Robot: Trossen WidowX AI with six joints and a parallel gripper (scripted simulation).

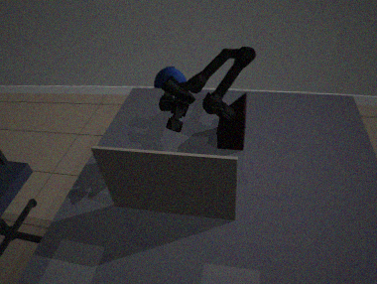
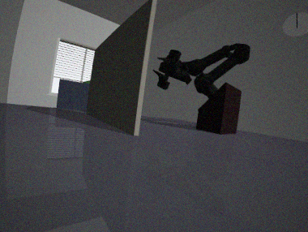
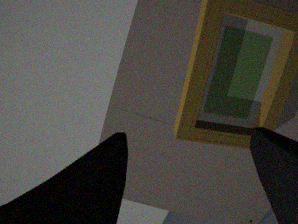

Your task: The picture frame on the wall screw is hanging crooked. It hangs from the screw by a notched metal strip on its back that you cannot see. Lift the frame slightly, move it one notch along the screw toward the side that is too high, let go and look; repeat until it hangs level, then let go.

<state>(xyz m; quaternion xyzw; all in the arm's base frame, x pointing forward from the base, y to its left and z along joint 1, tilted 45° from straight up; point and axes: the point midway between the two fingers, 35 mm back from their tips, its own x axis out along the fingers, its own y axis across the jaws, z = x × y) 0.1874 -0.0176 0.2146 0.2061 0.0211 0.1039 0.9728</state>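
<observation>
Right now the picture frame is 19 cm ahead of my gripper tip, 8 cm below it and 2 cm to the left of it. The rest, counted from my gripper tip: wall panel: 20 cm ahead, 10 cm below, 4 cm to the left.
</observation>
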